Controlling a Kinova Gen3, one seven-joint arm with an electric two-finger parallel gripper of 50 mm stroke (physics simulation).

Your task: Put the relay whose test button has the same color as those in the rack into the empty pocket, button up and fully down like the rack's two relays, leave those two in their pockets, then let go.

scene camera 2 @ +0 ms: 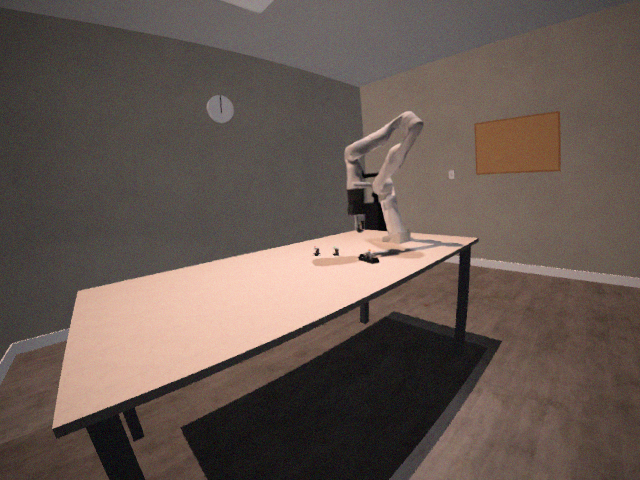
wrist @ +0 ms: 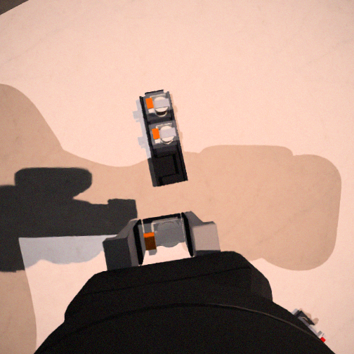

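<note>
The black rack lies on the table. In the wrist view two relays with orange buttons, a far one and a middle one, sit in its pockets. The pocket at the rack's near end is empty. My gripper is shut on a relay with an orange button, which faces the wrist camera. The gripper holds it above the table, apart from the rack, off its empty-pocket end in the wrist view. The underside of the held relay is hidden.
Two small loose relays, one at the left and one at the right, stand on the table. In the wrist view a loose relay with a red button partly shows at the lower right. Arm shadows fall across the table.
</note>
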